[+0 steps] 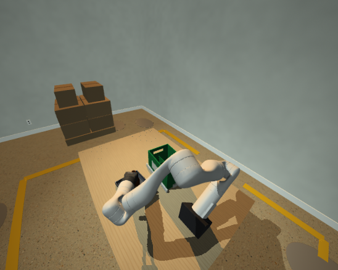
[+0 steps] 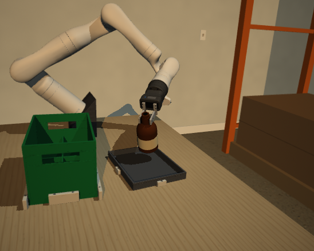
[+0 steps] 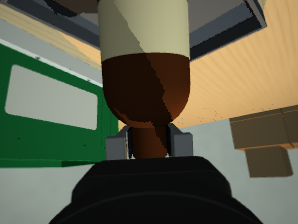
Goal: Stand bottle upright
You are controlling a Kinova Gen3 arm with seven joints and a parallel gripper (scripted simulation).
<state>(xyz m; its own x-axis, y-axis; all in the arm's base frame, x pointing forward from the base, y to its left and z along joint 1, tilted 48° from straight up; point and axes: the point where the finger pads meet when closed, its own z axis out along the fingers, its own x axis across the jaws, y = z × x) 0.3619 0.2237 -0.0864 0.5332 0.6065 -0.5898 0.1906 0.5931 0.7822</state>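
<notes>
Now: hand 10 mm past the brown bottle, 10 mm to the right of it and 50 mm above it. The rest, counted from my hand: dark tray (30 mm ahead, 10 mm to the right, 160 mm below); green crate (40 mm ahead, 280 mm to the right, 90 mm below).
</notes>
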